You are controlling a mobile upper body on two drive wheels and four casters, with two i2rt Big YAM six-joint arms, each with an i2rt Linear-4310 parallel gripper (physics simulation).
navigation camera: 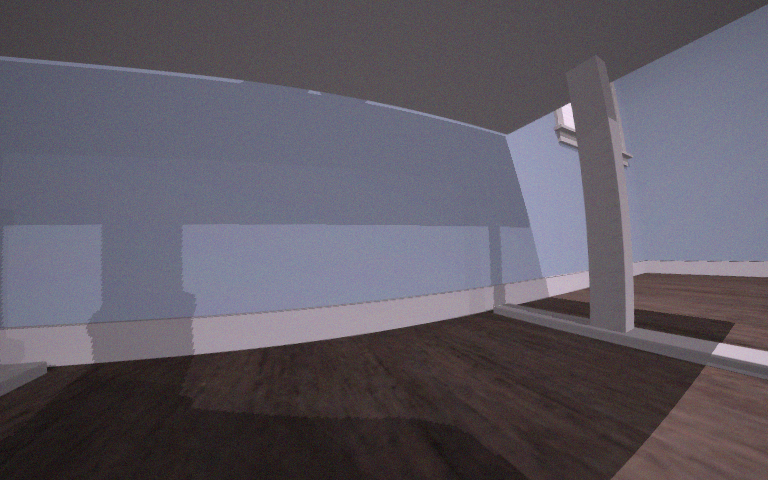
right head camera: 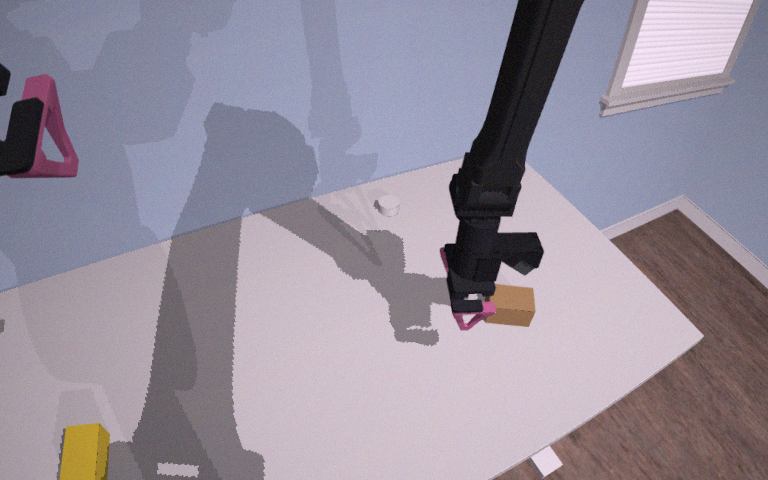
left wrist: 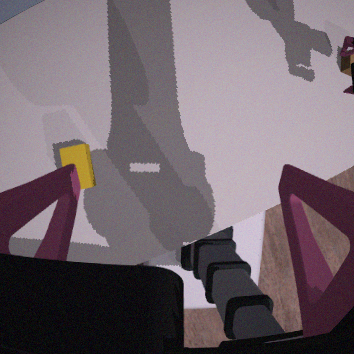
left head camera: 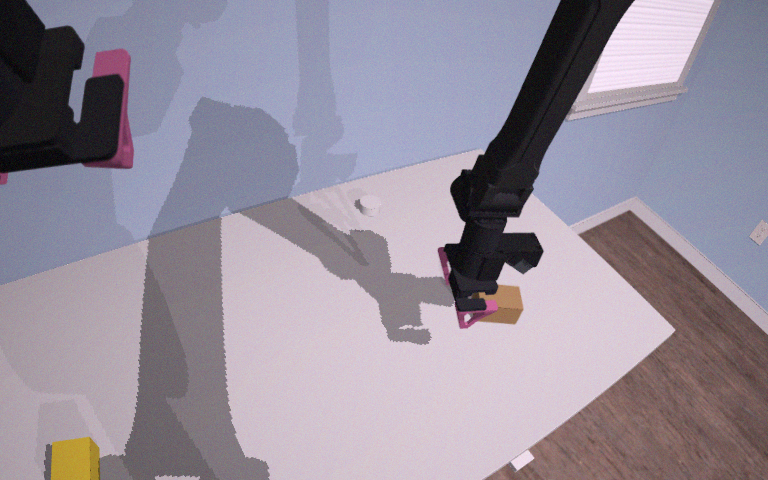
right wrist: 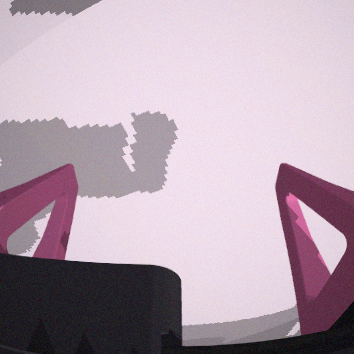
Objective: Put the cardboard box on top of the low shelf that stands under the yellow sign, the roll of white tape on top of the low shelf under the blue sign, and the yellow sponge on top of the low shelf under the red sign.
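Frame: origin at the left arm's base, x ahead, y left, z up, level; millimetres.
Seen in the pictures: left gripper, fingertip midpoint: [right head camera: 26,176] [left wrist: 178,175] [left head camera: 66,167]; right gripper, fingertip midpoint: [right head camera: 459,306] [left wrist: 343,73] [left head camera: 456,305] [right wrist: 176,174].
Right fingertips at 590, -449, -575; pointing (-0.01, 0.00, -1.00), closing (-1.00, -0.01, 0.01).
Observation:
A point is followed by its place in that frame, as x, y, z.
The cardboard box [left head camera: 501,304] @[637, -571, -640] [right head camera: 511,305] @[639, -570, -640] [left wrist: 345,64] @[652, -529, -662] sits on the white table [left head camera: 339,396] @[489, -246, -690] [right head camera: 339,396] @[486, -245, -690] [left wrist: 240,125] @[449, -212, -690] [right wrist: 225,100] @[549, -442, -690]. My right gripper [left head camera: 460,289] @[590, -450, -575] [right head camera: 459,287] [right wrist: 176,174] @[590, -450, -575] is open and empty, above the table just left of the box in both head views; the box does not show in the right wrist view. The white tape roll [left head camera: 370,205] @[960, -354, -666] [right head camera: 389,205] @[960, -356, -666] lies near the table's wall-side edge. The yellow sponge [left head camera: 72,459] @[354, 177, -645] [right head camera: 83,452] @[338, 170, -645] [left wrist: 76,162] @[349, 174, -645] is at the lower left. My left gripper [left head camera: 65,164] @[362, -13, -125] [left wrist: 178,175] @[362, -13, -125] is open and empty, high above the table. No low shelf or sign shows.
A blue wall runs along the table's far edge, with a window [left head camera: 651,50] @[1614, -1499, -391] [right head camera: 685,45] @[1603, -1475, -410] at upper right. Wooden floor lies past the table's right edge. The navigation view shows the table's underside [navigation camera: 283,33] and a grey table leg [navigation camera: 603,198] @[842, -732, -1073].

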